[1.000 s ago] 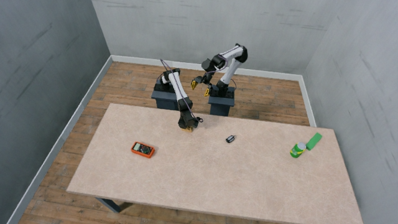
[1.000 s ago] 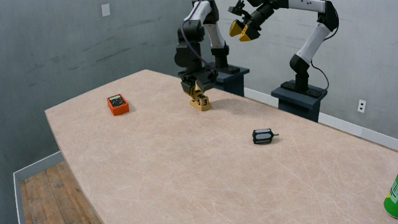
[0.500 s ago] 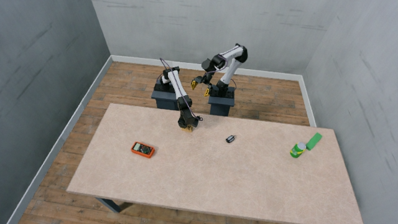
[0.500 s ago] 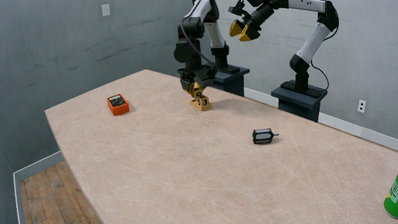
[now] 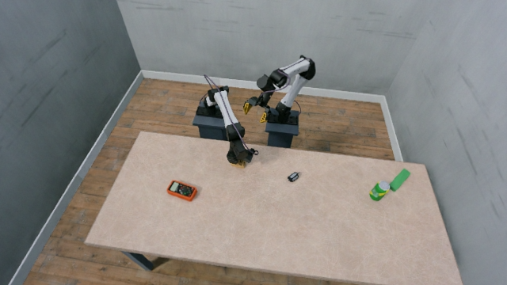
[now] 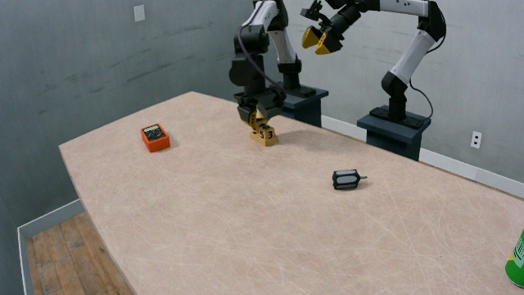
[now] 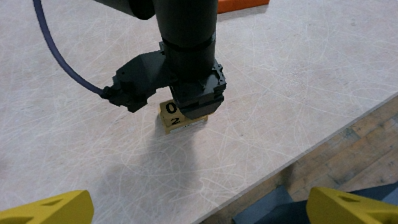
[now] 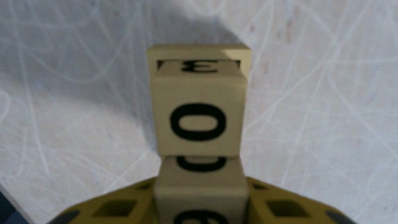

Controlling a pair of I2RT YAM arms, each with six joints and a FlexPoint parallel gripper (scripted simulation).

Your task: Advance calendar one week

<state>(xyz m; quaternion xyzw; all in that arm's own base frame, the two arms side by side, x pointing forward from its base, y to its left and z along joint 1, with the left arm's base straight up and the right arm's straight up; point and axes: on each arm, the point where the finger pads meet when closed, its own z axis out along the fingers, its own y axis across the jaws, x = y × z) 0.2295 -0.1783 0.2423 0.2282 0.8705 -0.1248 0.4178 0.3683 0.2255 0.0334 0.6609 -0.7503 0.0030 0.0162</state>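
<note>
Right now my right hand is 2 cm to the right of the calendar tray and 3 cm above it. From my right hand the other things lie so: cube (4 cm to the left, 2 cm below); dark grey device (5 cm ahead, 34 cm to the left, 3 cm below); green block (1 cm ahead, 93 cm to the left, 3 cm below).
</note>
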